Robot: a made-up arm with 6 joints.
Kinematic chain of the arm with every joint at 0, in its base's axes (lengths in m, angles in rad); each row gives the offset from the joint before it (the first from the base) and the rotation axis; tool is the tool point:
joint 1: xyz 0 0 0.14 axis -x
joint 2: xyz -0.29 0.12 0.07 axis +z
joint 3: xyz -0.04 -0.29 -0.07 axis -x
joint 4: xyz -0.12 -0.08 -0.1 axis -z
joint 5: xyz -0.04 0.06 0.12 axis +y
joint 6: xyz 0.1 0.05 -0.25 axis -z
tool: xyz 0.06 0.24 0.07
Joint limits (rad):
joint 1: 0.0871..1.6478
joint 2: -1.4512..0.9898
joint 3: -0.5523..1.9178
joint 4: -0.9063..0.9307
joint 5: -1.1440..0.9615
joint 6: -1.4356..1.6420
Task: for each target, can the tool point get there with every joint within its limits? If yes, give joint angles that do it. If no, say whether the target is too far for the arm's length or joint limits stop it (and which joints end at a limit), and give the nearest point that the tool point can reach.
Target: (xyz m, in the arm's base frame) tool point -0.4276 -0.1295 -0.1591
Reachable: yes | joints 0.3003 -0.6273 0.0128 0.0423 0.6167 1.0663
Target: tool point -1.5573 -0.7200 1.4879
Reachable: no: too far | nearest point -0.7340 -0.2155 0.5435 | short by 1.351 m
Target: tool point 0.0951 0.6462 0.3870
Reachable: no: joint limits stop it (at a limit: joint 1, joint 4, joint 5, joint 6) | nearest point 0.0087 0.3521 0.3161 | short by 0.315 m
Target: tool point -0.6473 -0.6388 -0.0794
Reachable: no: joint limits stop it (at a limit: joint 1, joint 4, joint 5) | nearest point -0.5852 -0.5038 -0.0075 | short by 0.165 m
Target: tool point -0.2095 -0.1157 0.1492
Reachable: yes | joints 0.4620 -0.4355 -0.3046 0.7380 -0.7198 -0.4121
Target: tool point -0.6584 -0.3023 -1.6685
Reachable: no: too far | nearest point -0.5990 -0.1044 -0.4844 | short by 1.202 m
